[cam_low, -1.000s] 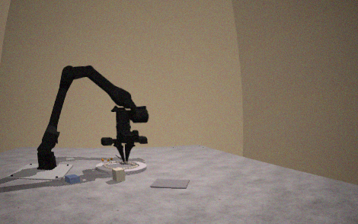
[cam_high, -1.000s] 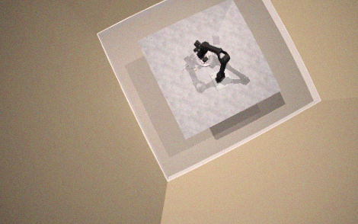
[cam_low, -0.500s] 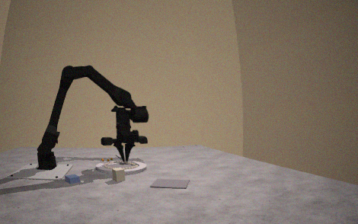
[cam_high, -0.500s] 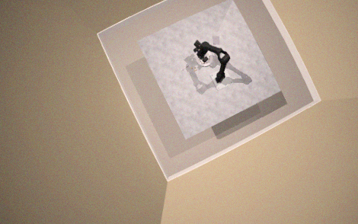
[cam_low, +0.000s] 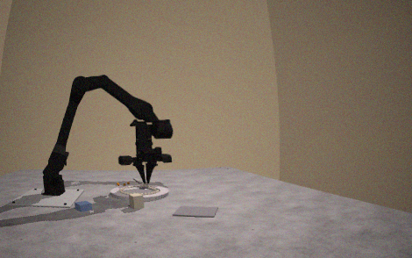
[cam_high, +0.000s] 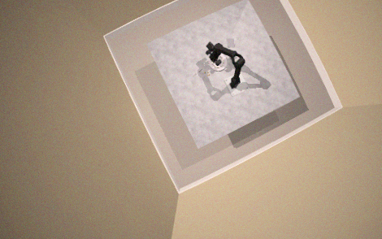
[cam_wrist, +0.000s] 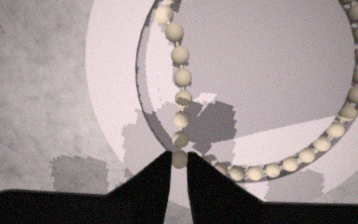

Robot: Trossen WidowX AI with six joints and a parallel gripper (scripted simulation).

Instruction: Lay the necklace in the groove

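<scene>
The round bead board is 60 mm to the right of my gripper tip, 20 mm below it and 20 mm behind it. Round my gripper tip: flat grey plate (290 mm to the right, 130 mm ahead, 20 mm below); then cream cube (230 mm to the right, 30 mm behind, 10 mm below); then blue block (260 mm to the right, 170 mm behind, 20 mm below).
</scene>
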